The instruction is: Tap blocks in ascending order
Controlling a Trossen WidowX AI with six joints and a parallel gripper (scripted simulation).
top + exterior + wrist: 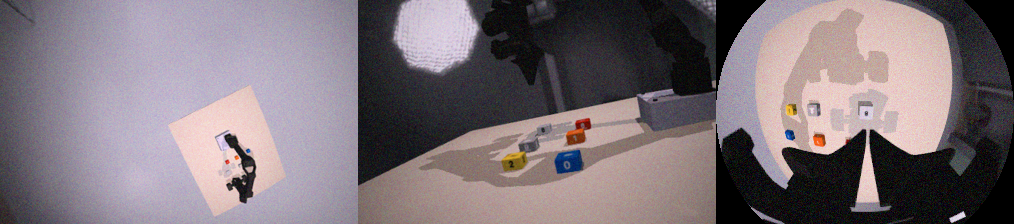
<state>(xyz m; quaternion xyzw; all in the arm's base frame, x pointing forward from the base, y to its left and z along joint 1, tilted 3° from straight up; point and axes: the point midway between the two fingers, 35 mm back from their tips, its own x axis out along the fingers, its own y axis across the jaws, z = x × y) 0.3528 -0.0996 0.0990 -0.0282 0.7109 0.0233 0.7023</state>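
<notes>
Right now the grey block is 20 mm behind my gripper tip, 140 mm to the left of it and 120 mm below it. Also, from my gripper tip: orange block marked 1: 110 mm behind, 130 mm to the left, 120 mm below; then white block marked 8: 10 mm behind, 120 mm below; then red block: 110 mm behind, 30 mm to the left, 120 mm below.
</notes>
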